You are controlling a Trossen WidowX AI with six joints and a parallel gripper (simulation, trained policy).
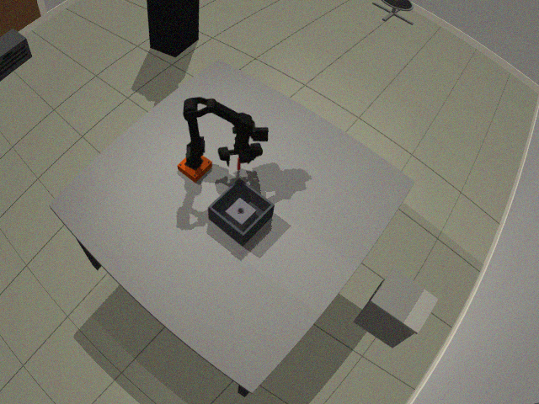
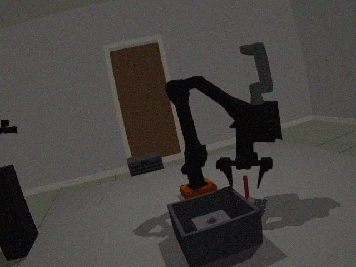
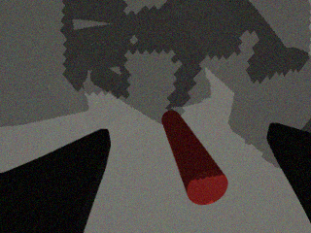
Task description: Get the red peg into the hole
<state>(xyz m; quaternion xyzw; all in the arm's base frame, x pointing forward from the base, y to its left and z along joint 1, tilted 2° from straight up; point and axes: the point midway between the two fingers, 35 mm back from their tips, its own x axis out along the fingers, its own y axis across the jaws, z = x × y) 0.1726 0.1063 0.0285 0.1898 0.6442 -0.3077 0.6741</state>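
The red peg is 10 mm to the left of my gripper tip. Also, from my gripper tip: light grey plate (200 mm to the right, 140 mm ahead, 10 mm above); dark grey box (200 mm to the right, 140 mm ahead, 10 mm below).
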